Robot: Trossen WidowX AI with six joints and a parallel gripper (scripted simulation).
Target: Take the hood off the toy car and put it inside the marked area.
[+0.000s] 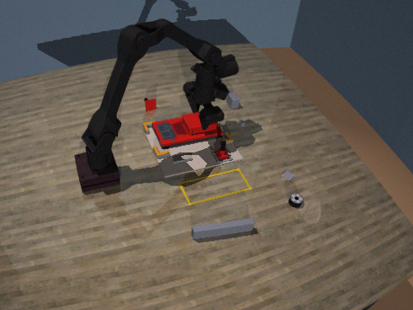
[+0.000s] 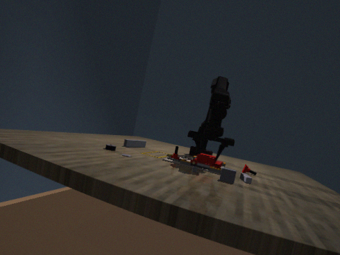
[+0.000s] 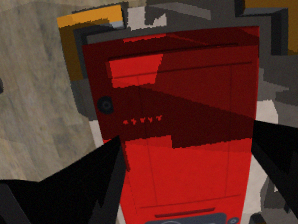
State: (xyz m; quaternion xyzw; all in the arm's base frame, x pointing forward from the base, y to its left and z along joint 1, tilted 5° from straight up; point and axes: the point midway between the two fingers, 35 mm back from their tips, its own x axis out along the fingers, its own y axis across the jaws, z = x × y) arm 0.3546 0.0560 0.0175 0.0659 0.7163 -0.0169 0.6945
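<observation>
My gripper tip is now 40 mm past the beige plate, 30 mm to the left of it and 20 mm above it. From my gripper tip the other things lie so: black wheel 380 mm to the right, 110 mm ahead, 30 mm below; then red hood panel right at my gripper tip; then grey tile 280 mm to the right, 150 mm ahead, 40 mm below.
</observation>
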